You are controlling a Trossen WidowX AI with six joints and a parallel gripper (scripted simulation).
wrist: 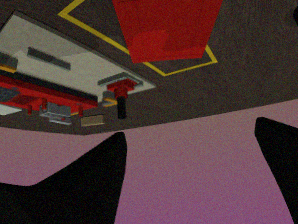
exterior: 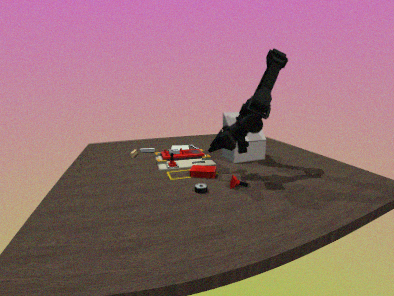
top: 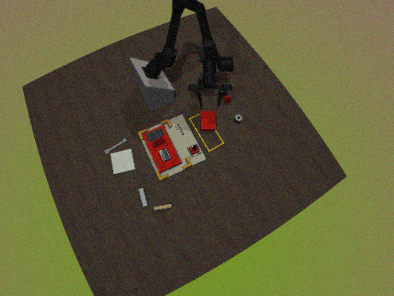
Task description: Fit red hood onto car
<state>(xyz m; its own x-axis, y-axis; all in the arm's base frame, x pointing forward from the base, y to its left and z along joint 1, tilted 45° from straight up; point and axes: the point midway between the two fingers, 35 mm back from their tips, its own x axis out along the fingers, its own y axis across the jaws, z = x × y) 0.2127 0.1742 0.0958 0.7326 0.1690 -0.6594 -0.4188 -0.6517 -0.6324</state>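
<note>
My gripper tip is 90 mm above the red hood, 20 mm short of it and 10 mm to the left of it. The rest, counted from my gripper tip: black-and-white wheel (130 mm to the left, 100 mm below, 80 mm ahead); jig plate (240 mm to the right, 90 mm below, 60 mm ahead); white square (450 mm to the right, 100 mm below, 20 mm ahead).
</note>
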